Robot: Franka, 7 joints.
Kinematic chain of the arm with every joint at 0, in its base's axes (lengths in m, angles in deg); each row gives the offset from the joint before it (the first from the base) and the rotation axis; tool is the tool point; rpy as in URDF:
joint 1: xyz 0 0 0.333 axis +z
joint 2: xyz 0 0 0 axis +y
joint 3: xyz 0 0 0.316 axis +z
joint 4: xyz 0.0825 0 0 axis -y
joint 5: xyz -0.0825 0 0.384 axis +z
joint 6: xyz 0 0 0 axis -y
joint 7: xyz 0.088 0 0 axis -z
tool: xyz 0 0 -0.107 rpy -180 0 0
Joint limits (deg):
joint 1: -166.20..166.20
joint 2: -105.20..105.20
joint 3: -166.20..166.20
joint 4: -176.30..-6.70
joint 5: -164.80..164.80
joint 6: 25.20..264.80
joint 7: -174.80..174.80
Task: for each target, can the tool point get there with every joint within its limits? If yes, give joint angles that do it. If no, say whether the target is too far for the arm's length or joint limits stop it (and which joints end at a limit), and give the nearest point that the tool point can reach.
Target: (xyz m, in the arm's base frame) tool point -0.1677 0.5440 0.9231
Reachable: yes | joints -55.62 -44.15 49.22 -22.93 -60.87 191.82 -114.50
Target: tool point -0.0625 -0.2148 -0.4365
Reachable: no: joint limits stop it (at a limit: joint 2) | nearest point -0.0646 -0.2222 -0.3582 | short by 0.079 m
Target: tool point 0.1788 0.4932 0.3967
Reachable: yes | joints 0.31 34.49 82.63 -138.94 20.98 225.08 132.80
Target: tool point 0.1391 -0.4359 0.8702
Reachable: yes | joints 136.08 -60.12 36.51 -32.96 7.05 54.62 107.63
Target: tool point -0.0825 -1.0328 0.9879
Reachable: no: too far | nearest point -0.0577 -0.7229 0.7914 | short by 0.368 m
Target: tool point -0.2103 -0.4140 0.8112
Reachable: yes | joints -118.16 -17.62 -6.96 -106.89 127.32 93.19 118.86
